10 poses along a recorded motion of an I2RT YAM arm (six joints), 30 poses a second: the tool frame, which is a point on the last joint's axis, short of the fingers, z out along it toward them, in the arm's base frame.
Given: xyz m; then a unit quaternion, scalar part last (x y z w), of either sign.
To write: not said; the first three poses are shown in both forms.
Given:
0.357 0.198 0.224 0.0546 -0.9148 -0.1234 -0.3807
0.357 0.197 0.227 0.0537 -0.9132 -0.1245 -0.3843
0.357 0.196 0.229 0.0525 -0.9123 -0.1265 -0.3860
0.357 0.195 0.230 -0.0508 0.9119 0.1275 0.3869
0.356 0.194 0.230 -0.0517 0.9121 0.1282 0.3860
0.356 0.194 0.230 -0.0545 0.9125 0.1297 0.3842
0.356 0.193 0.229 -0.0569 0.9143 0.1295 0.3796
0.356 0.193 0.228 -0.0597 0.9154 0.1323 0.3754
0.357 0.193 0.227 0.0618 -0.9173 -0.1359 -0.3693
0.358 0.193 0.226 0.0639 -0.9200 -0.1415 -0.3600
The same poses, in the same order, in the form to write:
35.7 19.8 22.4 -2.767 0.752 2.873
35.7 19.7 22.7 -2.762 0.759 2.871
35.7 19.6 22.9 -2.757 0.763 2.871
35.7 19.5 23.0 -2.755 0.765 2.873
35.6 19.4 23.0 -2.753 0.763 2.871
35.6 19.4 23.0 -2.748 0.757 2.864
35.6 19.3 22.9 -2.750 0.747 2.862
35.6 19.3 22.8 -2.744 0.736 2.856
35.7 19.3 22.7 -2.738 0.722 2.853
35.8 19.3 22.6 -2.729 0.700 2.851

